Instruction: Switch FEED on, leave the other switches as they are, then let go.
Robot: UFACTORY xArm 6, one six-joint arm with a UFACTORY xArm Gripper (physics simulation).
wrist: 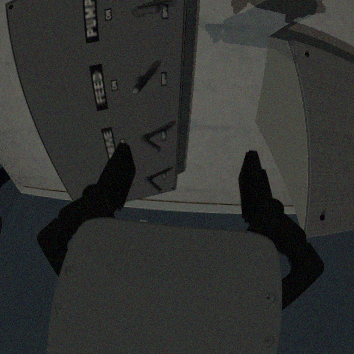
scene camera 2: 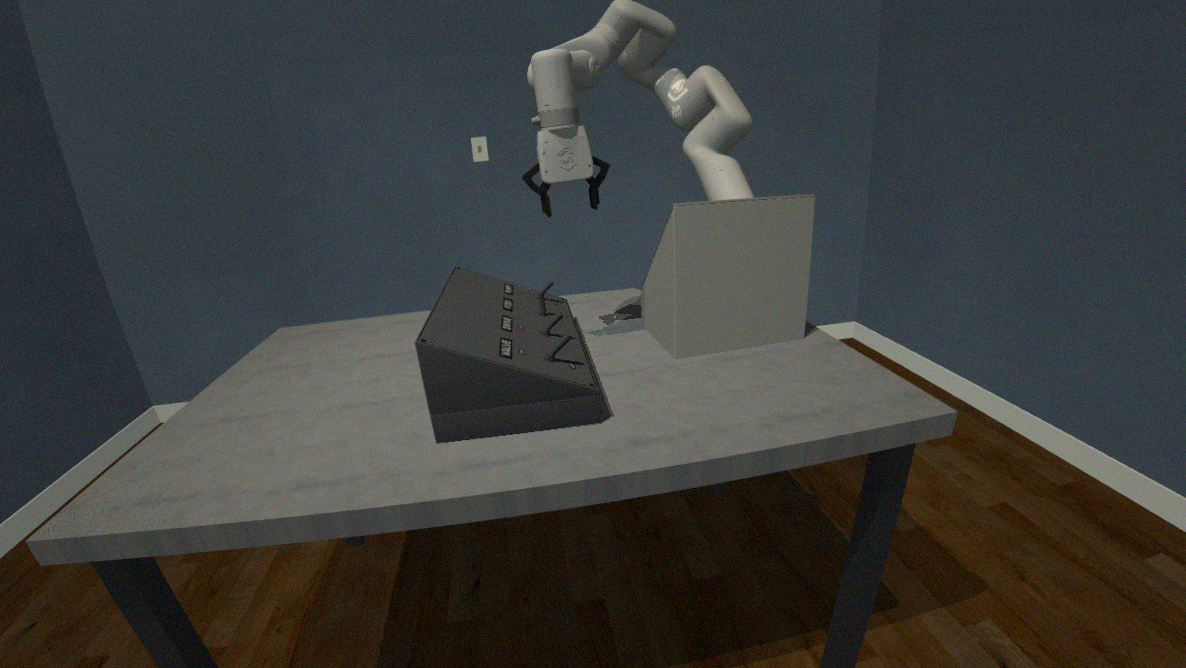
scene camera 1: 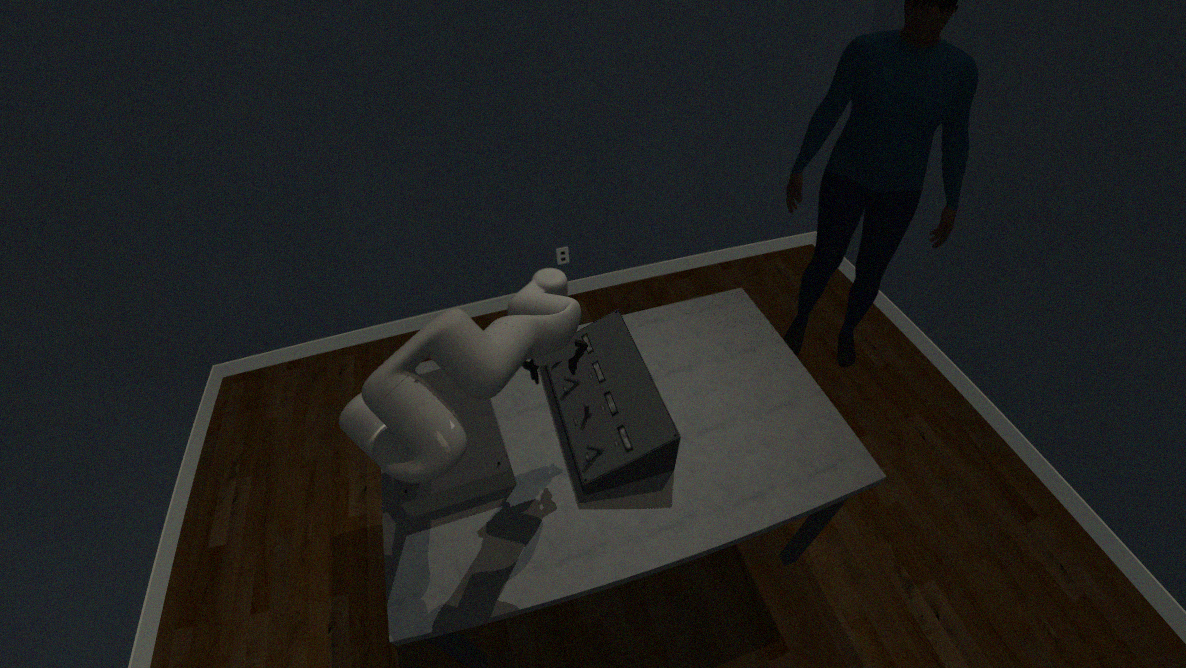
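Where they show: gripper, between the fingertips: [wrist: 186, 159] [scene camera 2: 571, 212] [scene camera 1: 554, 375]; arm's base, origin of its link: [scene camera 2: 745, 234].
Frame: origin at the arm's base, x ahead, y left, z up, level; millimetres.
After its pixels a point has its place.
The dark sloped switch panel [scene camera 1: 634, 377] @(x 592, y -23, z -67 mm) [scene camera 2: 473, 319] @(x 577, y 88, z -79 mm) [wrist: 55, 90] @(x 571, y -75, z -74 mm) stands on the table. The FEED lever [scene camera 1: 585, 414] @(x 432, y -52, z -116 mm) [wrist: 146, 77] @(x 431, y -52, z -134 mm) leans with its tip toward the ON side in the wrist view. The DRIVE lever [scene camera 1: 569, 387] @(x 429, y 74, z -141 mm) [scene camera 2: 551, 326] @(x 441, y 78, z -115 mm) [wrist: 160, 129] @(x 421, y 61, z -143 mm) and the end lever [scene camera 2: 564, 351] @(x 431, y 139, z -143 mm) [wrist: 160, 174] @(x 436, y 190, z -143 mm) lean toward OFF. The PUMP lever [scene camera 1: 592, 456] @(x 404, y -168, z -141 mm) [wrist: 150, 7] @(x 404, y -166, z -95 mm) is partly cut off in the wrist view and seems to lean toward OFF. My gripper [scene camera 1: 554, 373] @(x 362, y -43, z 71 mm) [scene camera 2: 571, 209] @(x 362, y -43, z 71 mm) [wrist: 186, 159] @(x 362, y -43, z 71 mm) is wide open and empty, high above the panel's far end in scene view 2, touching no lever.
The pale table [scene camera 1: 738, 414] @(x 876, y -170, z -220 mm) [scene camera 2: 331, 464] @(x 818, y 251, z -220 mm) carries the panel and the grey robot base block [scene camera 1: 473, 464] @(x 107, y -99, z -99 mm) [scene camera 2: 738, 273] @(x 66, y 87, z -58 mm) [wrist: 330, 135] @(x 154, y -19, z -16 mm), which stands beside the panel's lever side. A person [scene camera 1: 896, 116] stands past the table's far corner in scene view 1.
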